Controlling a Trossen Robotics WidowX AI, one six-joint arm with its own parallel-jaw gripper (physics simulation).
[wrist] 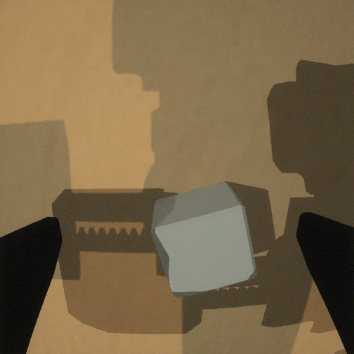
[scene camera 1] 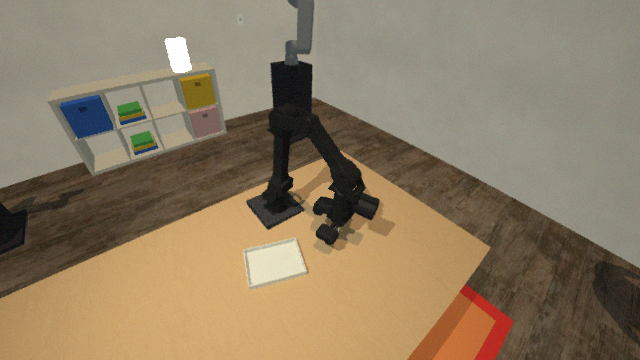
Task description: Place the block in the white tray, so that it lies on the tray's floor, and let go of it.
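Seen in the pictures: arm's base at its link origin: (scene camera 1: 275,207).
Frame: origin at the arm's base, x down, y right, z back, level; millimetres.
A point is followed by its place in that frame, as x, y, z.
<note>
The block (wrist: 205,250) is pale blue-grey and sits on the tan table top, turned slightly, between the spread fingers in the wrist view. It is nearer the right finger than the left and touches neither. In the scene view it is almost wholly hidden by the gripper. My gripper (scene camera 1: 338,229) {15, -78, -231} (wrist: 181,229) is open and empty, low over the table and pointing down, with the block between its fingers. The white tray (scene camera 1: 275,264) {14, 141, -190} is a shallow rectangle, lying flat on the table to the left of and nearer the camera than the gripper; its floor is bare.
The arm's dark base plate (scene camera 1: 267,218) {-3, 57, -30} stands on the table (scene camera 1: 175,295) {17, 415, -85} behind the tray. A red and orange area (scene camera 1: 492,332) lies beyond the table's right edge. A white shelf unit (scene camera 1: 135,82) and a black pedestal (scene camera 1: 291,85) with a grey arm stand behind the table.
</note>
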